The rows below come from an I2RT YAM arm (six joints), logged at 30 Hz.
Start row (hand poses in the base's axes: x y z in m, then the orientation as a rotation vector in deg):
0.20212 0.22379 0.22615 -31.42 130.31 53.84
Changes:
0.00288 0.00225 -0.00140 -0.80 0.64 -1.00
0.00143 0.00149 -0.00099 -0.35 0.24 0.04
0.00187 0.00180 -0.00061 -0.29 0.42 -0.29
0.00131 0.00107 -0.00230 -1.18 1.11 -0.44
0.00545 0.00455 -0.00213 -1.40 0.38 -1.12
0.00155 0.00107 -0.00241 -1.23 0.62 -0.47
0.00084 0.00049 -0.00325 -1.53 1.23 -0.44
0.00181 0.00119 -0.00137 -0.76 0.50 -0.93
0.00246 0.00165 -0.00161 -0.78 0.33 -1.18
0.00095 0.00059 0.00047 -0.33 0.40 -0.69
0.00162 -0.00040 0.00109 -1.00 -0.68 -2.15
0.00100 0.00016 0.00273 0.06 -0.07 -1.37
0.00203 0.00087 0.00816 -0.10 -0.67 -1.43
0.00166 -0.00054 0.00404 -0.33 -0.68 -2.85
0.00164 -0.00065 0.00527 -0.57 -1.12 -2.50
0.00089 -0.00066 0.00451 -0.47 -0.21 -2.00
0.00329 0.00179 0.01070 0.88 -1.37 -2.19
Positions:
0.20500 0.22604 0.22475 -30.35 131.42 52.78
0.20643 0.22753 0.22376 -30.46 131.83 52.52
0.20830 0.22933 0.22315 -30.09 132.39 52.26
0.20961 0.23040 0.22085 -29.67 134.08 51.24
0.21506 0.23495 0.21872 -28.75 135.26 49.31
0.21661 0.23602 0.21631 -28.47 136.51 47.96
0.21745 0.23651 0.21306 -28.16 138.46 46.53
0.21926 0.23770 0.21169 -27.14 139.36 45.46
0.22172 0.23935 0.21008 -25.86 140.11 44.18
0.22267 0.23994 0.21055 -25.00 140.67 43.66
0.22429 0.23954 0.21164 -22.86 140.58 41.31
0.22529 0.23970 0.21437 -21.14 140.52 40.78
0.22732 0.24057 0.22253 -19.58 139.95 39.83
0.22898 0.24003 0.22657 -16.36 139.44 37.99
0.23062 0.23938 0.23184 -13.81 138.55 35.89
0.23151 0.23872 0.23635 -11.62 138.46 34.38
0.23480 0.24051 0.24705 -8.95 136.74 34.12

